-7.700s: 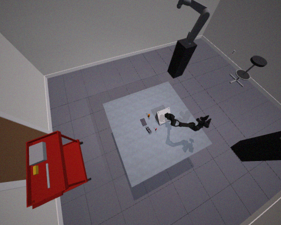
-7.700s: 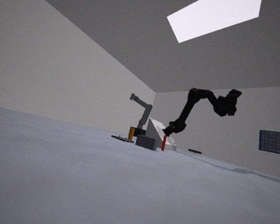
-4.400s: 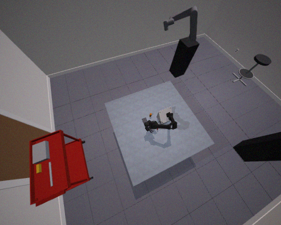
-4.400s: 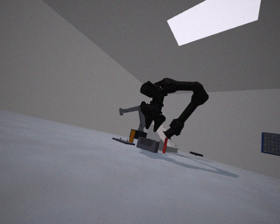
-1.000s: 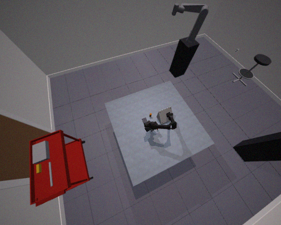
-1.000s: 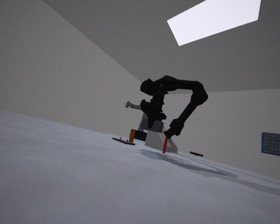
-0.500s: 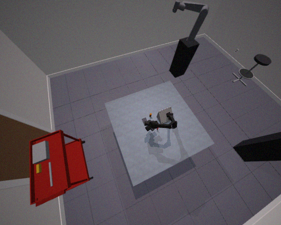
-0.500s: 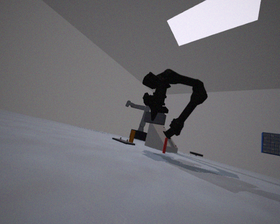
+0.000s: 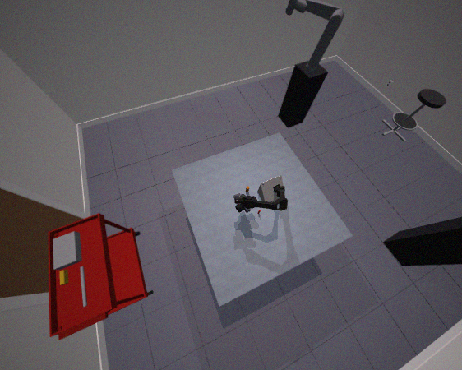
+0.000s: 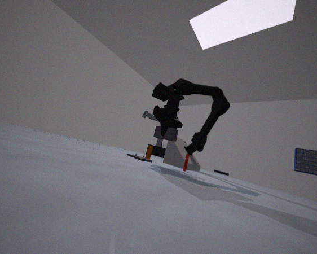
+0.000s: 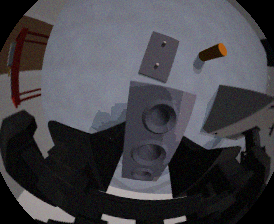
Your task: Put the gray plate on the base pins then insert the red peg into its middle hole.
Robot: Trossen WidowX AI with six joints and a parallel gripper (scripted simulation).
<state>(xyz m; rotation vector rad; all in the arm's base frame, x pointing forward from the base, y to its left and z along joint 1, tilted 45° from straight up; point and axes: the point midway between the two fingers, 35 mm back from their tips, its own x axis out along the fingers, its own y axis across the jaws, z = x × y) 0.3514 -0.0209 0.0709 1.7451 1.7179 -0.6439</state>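
Right now the dark flat base is 1 cm behind my gripper tip, 13 cm to the right of it and 12 cm below it. The rest, counted from my gripper tip: orange pin 12 cm behind, 17 cm to the right, 8 cm below; gray plate 3 cm above; red peg 11 cm behind, 7 cm to the left, 8 cm below.
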